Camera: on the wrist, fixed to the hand. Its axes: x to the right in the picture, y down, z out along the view.
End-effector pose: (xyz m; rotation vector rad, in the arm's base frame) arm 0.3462 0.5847 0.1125 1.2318 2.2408 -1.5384
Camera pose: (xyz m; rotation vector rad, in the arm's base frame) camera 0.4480 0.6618 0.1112 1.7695 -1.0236 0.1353
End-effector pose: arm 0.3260 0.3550 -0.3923 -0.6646 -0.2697 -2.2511
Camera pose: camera 0.3635 0.2768 -0.4861 -0.2376 0.4873 0.8132
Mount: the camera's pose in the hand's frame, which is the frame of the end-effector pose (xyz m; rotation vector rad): -0.0241 0.0821 -0.0948 -0.0669 0.0630 -3.1322
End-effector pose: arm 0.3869 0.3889 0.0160 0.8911 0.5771 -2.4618
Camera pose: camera 0.4939 0.3787 -0.0530 0.4051 -0.7227 0.4585
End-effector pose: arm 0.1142 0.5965 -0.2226 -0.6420 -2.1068 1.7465
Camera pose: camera 0.1946 0.6746 -0.2838 1.6585 -0.5464 -0.4188
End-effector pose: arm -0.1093 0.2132 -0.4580 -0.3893 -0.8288 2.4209
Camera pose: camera -0.0822 0.1900 -0.5806 0.5857 -0.3298 -0.5764
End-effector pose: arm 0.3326 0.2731 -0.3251 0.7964 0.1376 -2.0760
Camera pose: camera 0.4521 0.2760 -0.3701 0.0992 -0.7380 0.9271
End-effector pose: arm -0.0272 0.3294 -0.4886 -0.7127 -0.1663 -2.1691
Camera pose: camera 0.0052 0.2593 -0.5903 -0.1540 0.5381 0.8878
